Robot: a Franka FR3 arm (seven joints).
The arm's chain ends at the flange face. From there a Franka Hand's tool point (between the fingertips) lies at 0.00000 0.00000 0.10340 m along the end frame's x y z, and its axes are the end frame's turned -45 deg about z.
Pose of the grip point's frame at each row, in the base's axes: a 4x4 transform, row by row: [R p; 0 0 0 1], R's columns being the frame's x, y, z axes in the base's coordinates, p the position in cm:
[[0.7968 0.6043 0.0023 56.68], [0.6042 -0.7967 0.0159 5.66], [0.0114 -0.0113 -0.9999 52.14], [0 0 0 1]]
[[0.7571 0.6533 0.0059 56.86], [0.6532 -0.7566 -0.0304 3.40], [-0.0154 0.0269 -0.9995 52.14], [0 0 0 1]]
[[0.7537 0.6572 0.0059 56.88], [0.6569 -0.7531 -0.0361 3.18], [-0.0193 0.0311 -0.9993 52.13], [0 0 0 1]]
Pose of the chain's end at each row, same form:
[[0.9907 -0.1361 0.0023 56.66], [-0.1361 -0.9906 0.0159 5.50], [0.0001 -0.0161 -0.9999 62.48], [0 0 0 1]]
[[0.9973 -0.0734 0.0059 56.80], [-0.0731 -0.9969 -0.0304 3.71], [0.0081 0.0299 -0.9995 62.47], [0 0 0 1]]
[[0.9977 -0.0682 0.0059 56.82], [-0.0680 -0.9970 -0.0361 3.55], [0.0083 0.0356 -0.9993 62.46], [0 0 0 1]]

